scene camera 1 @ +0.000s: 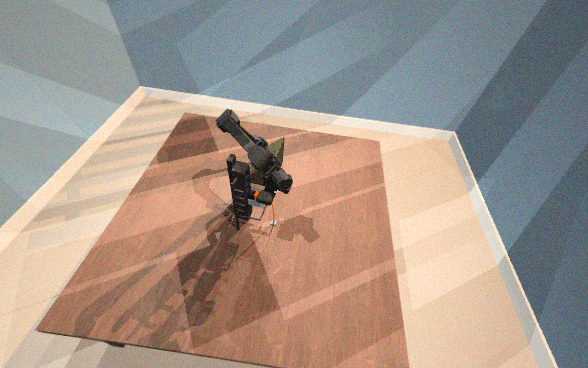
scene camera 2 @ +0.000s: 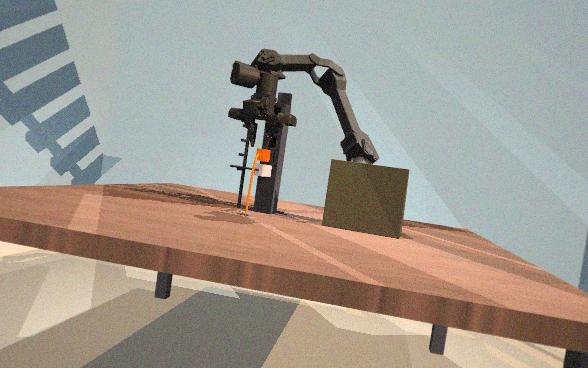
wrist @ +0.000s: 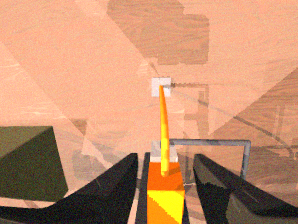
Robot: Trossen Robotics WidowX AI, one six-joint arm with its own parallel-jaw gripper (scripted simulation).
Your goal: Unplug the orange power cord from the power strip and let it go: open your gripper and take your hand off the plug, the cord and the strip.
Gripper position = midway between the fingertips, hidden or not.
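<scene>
Visible: my gripper (scene camera 2: 258, 147), likewise in the wrist view (wrist: 165, 160).
</scene>
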